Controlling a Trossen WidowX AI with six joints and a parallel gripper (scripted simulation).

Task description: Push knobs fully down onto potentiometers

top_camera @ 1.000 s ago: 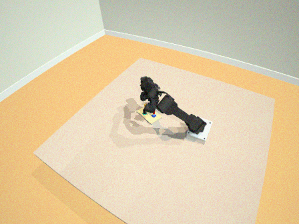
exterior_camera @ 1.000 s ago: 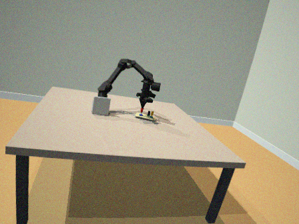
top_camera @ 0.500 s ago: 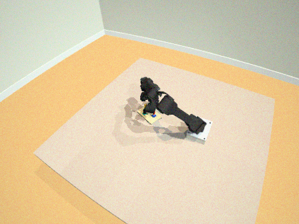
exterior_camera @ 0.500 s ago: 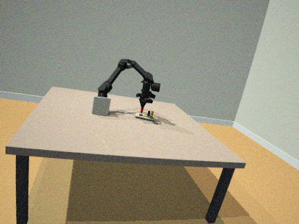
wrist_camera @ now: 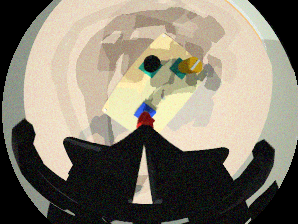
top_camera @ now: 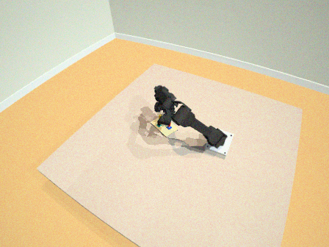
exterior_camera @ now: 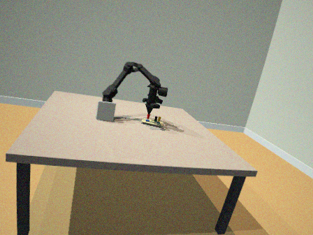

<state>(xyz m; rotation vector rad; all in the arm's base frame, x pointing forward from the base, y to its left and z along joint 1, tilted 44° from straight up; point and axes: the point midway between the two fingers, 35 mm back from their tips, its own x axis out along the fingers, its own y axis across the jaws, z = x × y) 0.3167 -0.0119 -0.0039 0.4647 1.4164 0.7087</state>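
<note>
Now: the red knob 1 cm below my gripper tip. Round my gripper tip: yellow knob: 8 cm ahead, 3 cm to the right, 2 cm below.
</note>
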